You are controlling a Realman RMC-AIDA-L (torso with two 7-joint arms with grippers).
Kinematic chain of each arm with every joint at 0, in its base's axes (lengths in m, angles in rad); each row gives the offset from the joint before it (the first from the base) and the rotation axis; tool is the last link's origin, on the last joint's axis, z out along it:
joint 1: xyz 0 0 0.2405 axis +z
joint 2: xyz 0 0 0 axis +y
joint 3: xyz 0 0 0.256 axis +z
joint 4: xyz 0 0 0 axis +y
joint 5: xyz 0 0 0.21 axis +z
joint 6: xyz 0 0 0 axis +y
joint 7: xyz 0 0 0.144 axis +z
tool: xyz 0 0 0
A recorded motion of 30 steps. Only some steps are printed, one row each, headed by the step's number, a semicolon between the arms.
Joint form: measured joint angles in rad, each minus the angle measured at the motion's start. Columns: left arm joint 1, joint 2, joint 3, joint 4, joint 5, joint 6, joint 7; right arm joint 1, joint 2, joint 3, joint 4, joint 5, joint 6, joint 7.
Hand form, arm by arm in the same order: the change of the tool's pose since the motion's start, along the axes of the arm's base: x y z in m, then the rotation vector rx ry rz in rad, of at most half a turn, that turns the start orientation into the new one. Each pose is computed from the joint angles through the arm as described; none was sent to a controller.
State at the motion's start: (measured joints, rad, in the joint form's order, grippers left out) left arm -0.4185 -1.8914 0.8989 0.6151 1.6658 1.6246 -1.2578; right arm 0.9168 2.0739 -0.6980 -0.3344 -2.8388 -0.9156 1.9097
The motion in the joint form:
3: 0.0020 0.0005 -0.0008 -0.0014 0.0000 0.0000 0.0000; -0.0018 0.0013 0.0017 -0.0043 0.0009 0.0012 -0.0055
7: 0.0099 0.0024 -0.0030 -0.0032 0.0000 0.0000 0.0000; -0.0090 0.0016 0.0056 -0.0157 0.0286 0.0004 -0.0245
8: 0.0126 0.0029 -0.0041 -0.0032 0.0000 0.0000 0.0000; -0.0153 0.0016 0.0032 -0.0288 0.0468 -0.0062 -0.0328
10: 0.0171 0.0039 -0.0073 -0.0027 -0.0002 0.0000 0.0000; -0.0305 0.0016 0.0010 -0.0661 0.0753 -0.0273 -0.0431
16: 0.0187 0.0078 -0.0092 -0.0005 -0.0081 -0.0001 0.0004; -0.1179 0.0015 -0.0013 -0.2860 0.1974 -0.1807 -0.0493
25: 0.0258 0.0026 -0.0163 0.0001 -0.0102 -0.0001 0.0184; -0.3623 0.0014 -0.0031 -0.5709 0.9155 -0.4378 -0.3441
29: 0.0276 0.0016 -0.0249 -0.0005 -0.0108 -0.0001 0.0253; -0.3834 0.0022 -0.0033 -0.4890 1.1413 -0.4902 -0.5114
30: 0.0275 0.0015 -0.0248 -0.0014 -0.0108 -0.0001 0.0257; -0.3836 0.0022 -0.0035 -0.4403 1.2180 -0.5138 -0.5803
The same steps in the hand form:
3: -0.0009 -0.0006 0.0001 0.0002 -0.0005 0.0033; 0.0000 0.0004 0.0003 0.0026 -0.0001 0.0048
7: -0.0040 -0.0028 0.0010 0.0021 -0.0005 0.0132; -0.0010 0.0019 0.0018 0.0169 0.0195 0.0122
8: -0.0049 -0.0035 0.0014 0.0032 -0.0004 0.0163; -0.0017 0.0028 0.0036 0.0245 0.0308 0.0159
10: -0.0065 -0.0045 0.0024 0.0068 -0.0006 0.0214; -0.0026 0.0049 0.0096 0.0419 0.0501 0.0212
16: -0.0067 -0.0038 0.0052 0.0163 -0.0026 0.0210; -0.0076 0.0083 0.0466 0.1186 0.1539 0.0277
25: -0.0081 -0.0056 0.0046 0.0302 -0.0041 0.0153; -0.0422 -0.0155 0.1171 0.3652 0.6469 0.3445
29: -0.0088 -0.0058 0.0056 0.0405 -0.0061 0.0147; -0.0515 -0.0232 0.1186 0.4321 0.8031 0.4685
30: -0.0088 -0.0058 0.0054 0.0402 -0.0064 0.0150; -0.0542 -0.0260 0.1168 0.4567 0.8590 0.5109

